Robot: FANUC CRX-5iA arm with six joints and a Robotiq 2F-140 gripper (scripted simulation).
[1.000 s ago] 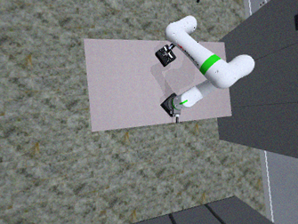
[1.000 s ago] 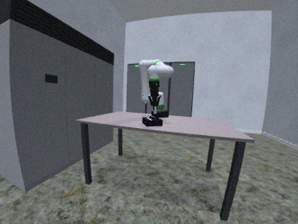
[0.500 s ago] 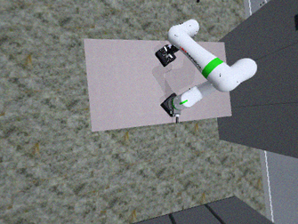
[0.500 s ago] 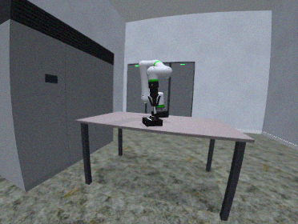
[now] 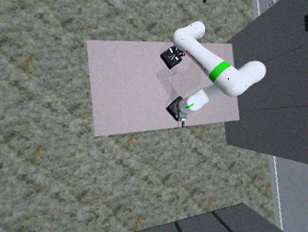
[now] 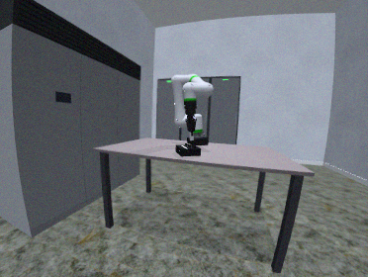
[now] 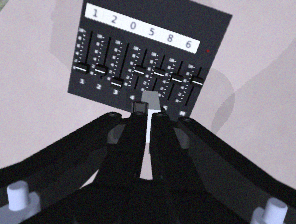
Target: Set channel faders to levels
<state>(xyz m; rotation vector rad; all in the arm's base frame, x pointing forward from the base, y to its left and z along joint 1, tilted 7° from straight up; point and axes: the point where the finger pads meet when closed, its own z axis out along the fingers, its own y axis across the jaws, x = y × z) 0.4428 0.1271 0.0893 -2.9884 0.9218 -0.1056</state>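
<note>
Now: the channel 3 cap 3 cm ahead of my hand, 3 cm to the left of it and 7 cm below it. Also, from my hand: master fader cap 1 cm behind, 5 cm to the right, 7 cm below; then channel 1 cap 7 cm ahead, 6 cm to the left, 7 cm below; then channel 2 cap 5 cm ahead, 4 cm to the left, 7 cm below.
</note>
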